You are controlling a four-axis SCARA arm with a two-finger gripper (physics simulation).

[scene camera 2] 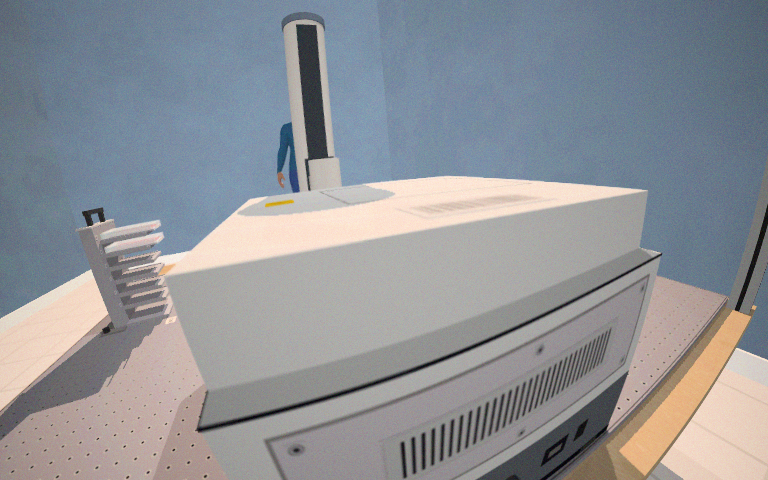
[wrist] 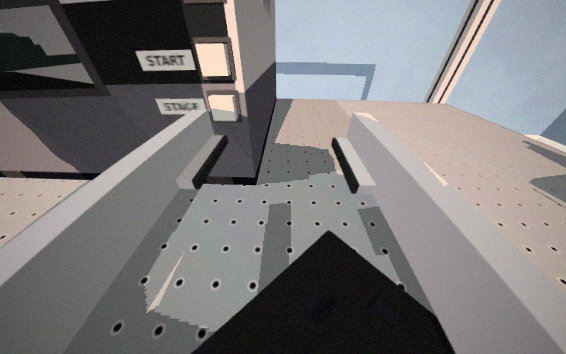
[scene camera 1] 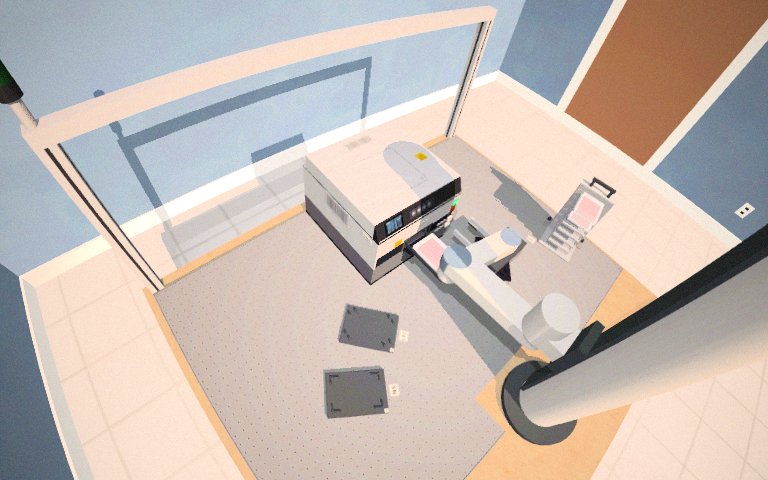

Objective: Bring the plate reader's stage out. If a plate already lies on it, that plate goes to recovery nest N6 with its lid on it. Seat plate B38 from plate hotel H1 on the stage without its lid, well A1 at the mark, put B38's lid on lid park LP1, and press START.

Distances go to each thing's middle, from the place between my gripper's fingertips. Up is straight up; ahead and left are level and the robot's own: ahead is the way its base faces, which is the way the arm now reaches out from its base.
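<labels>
Measured from my hand, the white button (wrist: pixel 214 60) is 2 cm above, 5 cm to the left and 4 cm ahead, which, going by their middles, makes the button the nearest to my hand of the things named here. The frame post (wrist: pixel 474 20) is 19 cm above my hand, 45 cm ahead of it and 48 cm to the right of it. As for the dark lid pad (scene camera 1: pixel 362 327), I find it 7 cm below my hand, 7 cm behind it and 47 cm to the left of it.
</labels>
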